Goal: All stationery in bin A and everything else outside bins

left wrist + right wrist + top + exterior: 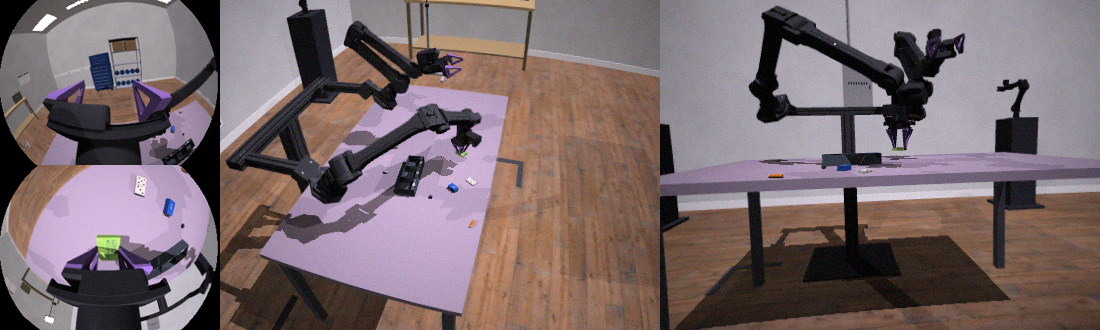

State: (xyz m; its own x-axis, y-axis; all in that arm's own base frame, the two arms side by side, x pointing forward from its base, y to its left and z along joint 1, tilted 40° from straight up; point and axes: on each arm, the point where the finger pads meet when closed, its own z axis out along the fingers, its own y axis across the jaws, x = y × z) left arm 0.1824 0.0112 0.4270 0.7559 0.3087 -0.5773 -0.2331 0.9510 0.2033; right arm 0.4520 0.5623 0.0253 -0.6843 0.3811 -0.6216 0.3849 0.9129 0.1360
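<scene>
Right now my right hand is 230 mm past the dark bin, 160 mm to the left of it and 50 mm above it. Also, from my right hand: black item 280 mm to the right, 100 mm behind, 70 mm below; green item 10 mm below; blue item 190 mm to the right, 70 mm below, 20 mm behind.
</scene>
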